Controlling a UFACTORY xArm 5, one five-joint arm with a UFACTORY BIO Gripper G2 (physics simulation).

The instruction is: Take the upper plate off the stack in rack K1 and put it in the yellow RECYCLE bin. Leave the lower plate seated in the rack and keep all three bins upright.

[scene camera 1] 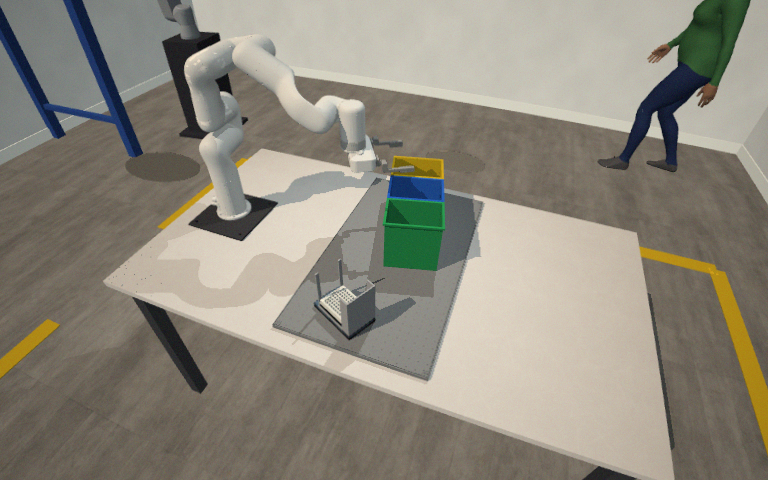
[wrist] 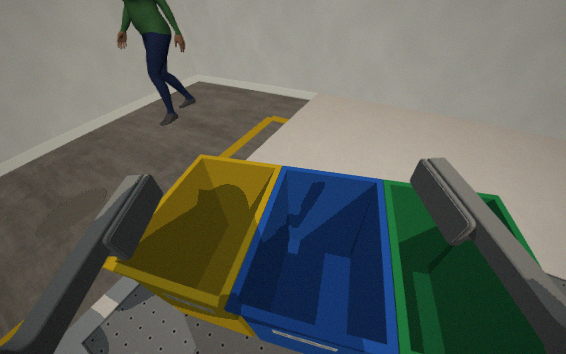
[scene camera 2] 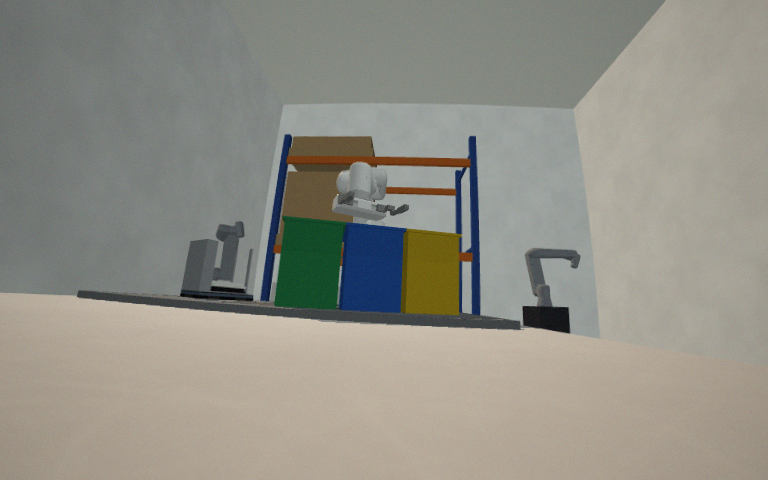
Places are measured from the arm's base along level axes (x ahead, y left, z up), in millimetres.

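Pixels of known places: hand at its tool point: (scene camera 1: 401, 156) (wrist: 284, 206) (scene camera 2: 377, 203); arm's base at its link origin: (scene camera 1: 234, 210).
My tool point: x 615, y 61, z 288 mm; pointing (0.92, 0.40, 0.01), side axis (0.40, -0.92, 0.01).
Ahead of a thing's pixels: the offset from my tool point to its top centre. Level surfaces: height alone.
My gripper (scene camera 1: 405, 156) (scene camera 2: 374, 203) (wrist: 289, 207) is open and empty, its fingers spread above and beside the bins on the arm's side. The yellow bin {dx +41, dy +118, dz -103 mm} (scene camera 1: 428, 166) (scene camera 2: 431, 274) (wrist: 200, 240), blue bin {dx +58, dy -12, dz -103 mm} (scene camera 1: 416, 187) (scene camera 2: 373, 268) (wrist: 300, 280) and green bin {dx +76, dy -141, dz -103 mm} (scene camera 1: 412, 246) (scene camera 2: 310, 266) (wrist: 465, 295) stand upright in a row. No plate can be made out in the yellow bin. The rack {dx -65, dy -422, dz -133 mm} (scene camera 1: 357, 310) (scene camera 2: 198, 268) stands far from the gripper, with a white welled plate {dx -57, dy -428, dz -235 mm} (scene camera 1: 338, 301) seated in it. Whether a second plate lies beneath cannot be told.
The rack and bins stand on a grey perforated board {dz -282 mm} (scene camera 1: 396, 350) (wrist: 160, 320) on the pale table {dz -295 mm} (scene camera 1: 538, 316). Thin upright posts rise at the rack. A person (scene camera 1: 690, 56) (wrist: 157, 55) is beyond the table. Another robot's black pedestal (scene camera 1: 192, 84) (scene camera 2: 545, 318) stands on the floor.
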